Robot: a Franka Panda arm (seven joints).
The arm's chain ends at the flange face. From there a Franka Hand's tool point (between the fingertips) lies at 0.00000 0.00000 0.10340 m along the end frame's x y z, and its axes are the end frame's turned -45 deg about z.
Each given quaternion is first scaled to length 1.
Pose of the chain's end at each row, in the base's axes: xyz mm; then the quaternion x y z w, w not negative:
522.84 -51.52 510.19 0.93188 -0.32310 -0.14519 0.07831
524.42 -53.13 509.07 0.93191 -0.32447 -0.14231 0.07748
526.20 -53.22 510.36 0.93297 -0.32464 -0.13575 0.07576
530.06 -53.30 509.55 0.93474 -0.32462 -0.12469 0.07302
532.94 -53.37 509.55 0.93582 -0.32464 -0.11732 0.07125
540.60 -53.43 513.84 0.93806 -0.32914 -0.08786 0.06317
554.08 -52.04 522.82 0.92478 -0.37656 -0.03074 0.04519
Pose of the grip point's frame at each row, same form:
489.63 -56.91 412.42 0.98459 0.05811 -0.16411 0.01679
491.79 -58.51 411.10 0.98515 0.05686 -0.16113 0.01712
494.92 -58.72 411.96 0.98619 0.05710 -0.15441 0.01804
501.05 -59.04 410.47 0.98782 0.05780 -0.14314 0.01974
505.45 -59.28 410.05 0.98882 0.05819 -0.13566 0.02093
519.26 -59.70 412.86 0.99261 0.05489 -0.10535 0.02474
544.68 -58.29 420.04 0.99849 0.00600 -0.04569 0.02999

